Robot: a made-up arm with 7 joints.
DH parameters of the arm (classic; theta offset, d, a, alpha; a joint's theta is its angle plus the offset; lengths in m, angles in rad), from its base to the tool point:
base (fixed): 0 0.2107 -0.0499 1.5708
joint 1: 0 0.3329 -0.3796 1.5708
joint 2: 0 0.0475 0.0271 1.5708
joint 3: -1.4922 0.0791 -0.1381 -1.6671
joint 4: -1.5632 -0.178 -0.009 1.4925
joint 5: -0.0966 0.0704 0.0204 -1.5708
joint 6: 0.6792 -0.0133 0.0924 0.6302
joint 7: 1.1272 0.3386 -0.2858 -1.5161
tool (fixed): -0.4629 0.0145 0 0
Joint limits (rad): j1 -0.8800..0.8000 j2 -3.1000..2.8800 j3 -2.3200..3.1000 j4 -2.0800..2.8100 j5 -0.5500..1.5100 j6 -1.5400..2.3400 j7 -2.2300..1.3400
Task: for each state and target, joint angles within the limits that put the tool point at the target. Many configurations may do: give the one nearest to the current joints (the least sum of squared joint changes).
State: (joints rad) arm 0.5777 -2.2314 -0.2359 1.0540 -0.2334 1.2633 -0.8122
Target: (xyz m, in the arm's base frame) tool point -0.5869 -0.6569 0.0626
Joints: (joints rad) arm 0.4646 -2.3474 -0.2622 1.1414 -0.3389 1.3393 -0.7126
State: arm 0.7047 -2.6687 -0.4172 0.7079 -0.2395 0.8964 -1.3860
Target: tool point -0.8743 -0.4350 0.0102
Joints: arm 0.0477 -2.3735 -0.7027 0.5805 -0.2048 0.7835 -1.3238
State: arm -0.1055 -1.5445 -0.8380 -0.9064 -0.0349 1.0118 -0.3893
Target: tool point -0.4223 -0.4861 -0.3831
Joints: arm -0.0579 -1.6018 -0.1237 -1.3342 -0.4065 0.7987 -0.3927
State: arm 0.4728 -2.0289 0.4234 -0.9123 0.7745 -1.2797 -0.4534
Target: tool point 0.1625 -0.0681 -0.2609
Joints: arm 0.8000 -2.5835 -0.3470 -0.7203 0.7815 -0.9757 0.2151
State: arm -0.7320 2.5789 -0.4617 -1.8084 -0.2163 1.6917 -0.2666
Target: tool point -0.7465 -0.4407 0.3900
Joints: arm -0.8800 2.5272 -0.4095 -2.0025 0.2924 1.6342 -0.6568
